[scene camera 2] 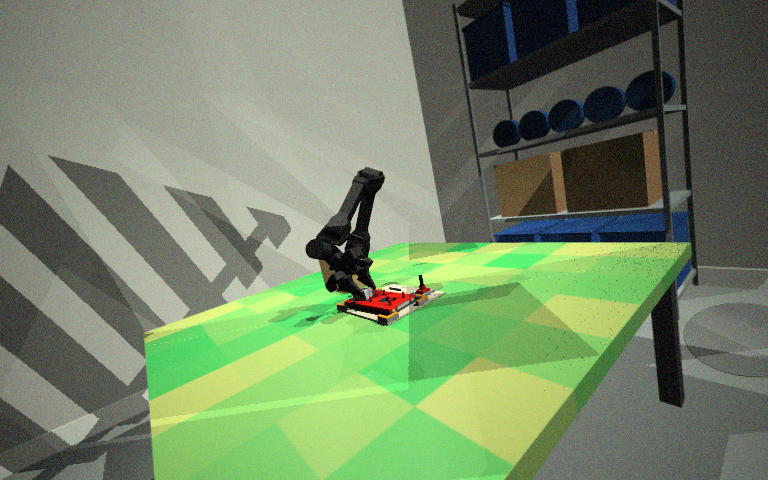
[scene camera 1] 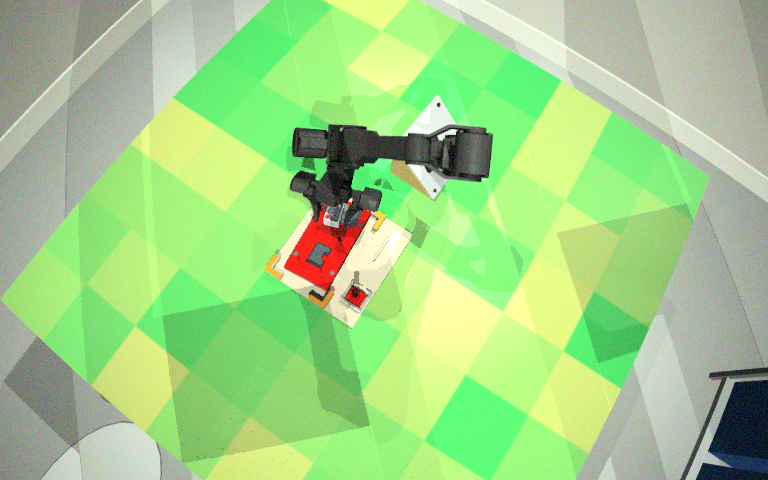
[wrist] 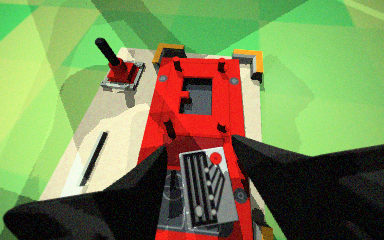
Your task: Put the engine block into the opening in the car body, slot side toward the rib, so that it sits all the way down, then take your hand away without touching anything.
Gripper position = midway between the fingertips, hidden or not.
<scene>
My gripper [scene camera 1: 330,225] is open, with nothing in its grasp. I also see a grey engine block [wrist: 209,200].
My gripper shows as well in scene camera 2 [scene camera 2: 369,292] and in the wrist view [wrist: 199,144].
</scene>
